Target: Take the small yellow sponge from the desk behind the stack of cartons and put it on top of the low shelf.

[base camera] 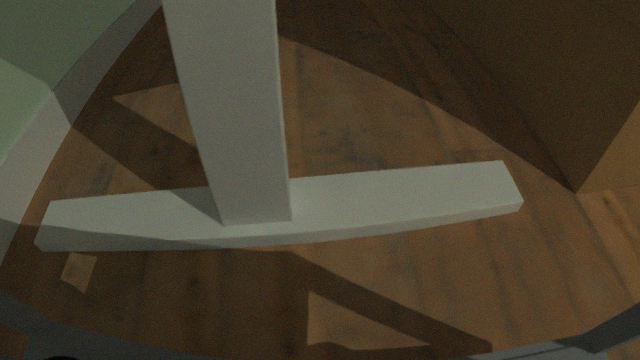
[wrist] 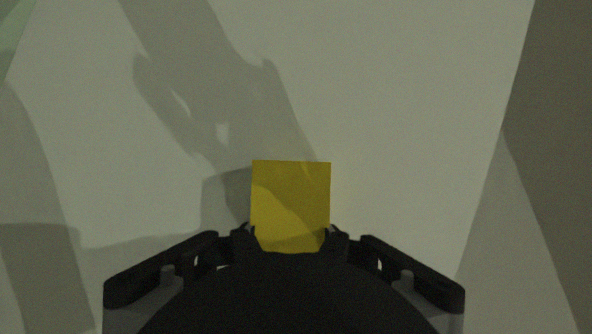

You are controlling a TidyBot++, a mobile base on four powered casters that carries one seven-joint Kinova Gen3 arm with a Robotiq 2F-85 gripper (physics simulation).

Scene:
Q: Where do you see a white desk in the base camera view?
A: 228, 68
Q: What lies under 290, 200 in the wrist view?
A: A yellow sponge.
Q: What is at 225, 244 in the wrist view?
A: The gripper.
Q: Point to a white desk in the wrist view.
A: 453, 138

